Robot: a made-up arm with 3 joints. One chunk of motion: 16 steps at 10 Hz.
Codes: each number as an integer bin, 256 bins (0 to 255) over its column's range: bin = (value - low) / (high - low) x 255, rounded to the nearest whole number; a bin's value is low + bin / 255 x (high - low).
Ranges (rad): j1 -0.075..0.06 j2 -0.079..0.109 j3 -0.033..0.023
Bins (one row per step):
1: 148 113 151
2: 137 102 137
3: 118 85 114
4: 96 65 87
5: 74 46 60
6: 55 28 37
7: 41 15 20
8: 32 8 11
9: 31 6 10
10: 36 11 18
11: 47 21 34
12: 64 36 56
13: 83 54 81
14: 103 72 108
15: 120 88 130
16: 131 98 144
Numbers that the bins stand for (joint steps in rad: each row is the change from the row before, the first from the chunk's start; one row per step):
1: 0.00335 0.00431 0.00016
2: -0.00247 -0.00380 -0.00291
3: -0.01253 -0.01633 -0.00796
4: -0.02418 -0.03108 -0.01389
5: -0.03582 -0.04509 -0.01982
6: -0.04588 -0.05836 -0.02487
7: -0.05329 -0.06794 -0.02861
8: -0.05806 -0.07310 -0.03058
9: -0.05859 -0.07458 -0.03080
10: -0.05594 -0.07089 -0.02905
11: -0.05012 -0.06352 -0.02553
12: -0.04112 -0.05246 -0.02070
13: -0.03106 -0.03919 -0.01521
14: -0.02047 -0.02592 -0.00928
15: -0.01147 -0.01412 -0.00445
16: -0.00565 -0.00675 -0.00138

